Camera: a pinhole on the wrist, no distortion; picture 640 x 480 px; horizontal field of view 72.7 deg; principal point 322.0 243.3 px. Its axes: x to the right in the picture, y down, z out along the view. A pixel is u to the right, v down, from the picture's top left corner.
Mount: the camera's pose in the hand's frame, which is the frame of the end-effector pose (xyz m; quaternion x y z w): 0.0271 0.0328 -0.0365 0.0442 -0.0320 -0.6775 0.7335
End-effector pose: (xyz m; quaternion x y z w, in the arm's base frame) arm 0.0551 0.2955 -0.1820 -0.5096 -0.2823 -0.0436 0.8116
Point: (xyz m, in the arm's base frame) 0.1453 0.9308 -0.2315
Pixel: 28.8 456.3
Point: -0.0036 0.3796 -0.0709
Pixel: 579.0 263.9
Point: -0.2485 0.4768 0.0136
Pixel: 535.7 114.4
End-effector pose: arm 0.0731 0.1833 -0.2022 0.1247 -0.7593 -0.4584 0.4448
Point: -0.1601 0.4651 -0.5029
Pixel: 459.1 62.5
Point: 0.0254 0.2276 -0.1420
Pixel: 171.5 340.5
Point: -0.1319 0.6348 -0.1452
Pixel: 101.9 167.7
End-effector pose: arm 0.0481 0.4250 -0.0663 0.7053 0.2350 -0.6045 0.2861
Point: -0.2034 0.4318 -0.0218
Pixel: outside the picture
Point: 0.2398 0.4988 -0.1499
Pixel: behind the camera
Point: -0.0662 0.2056 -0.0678
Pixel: 233.2 231.7
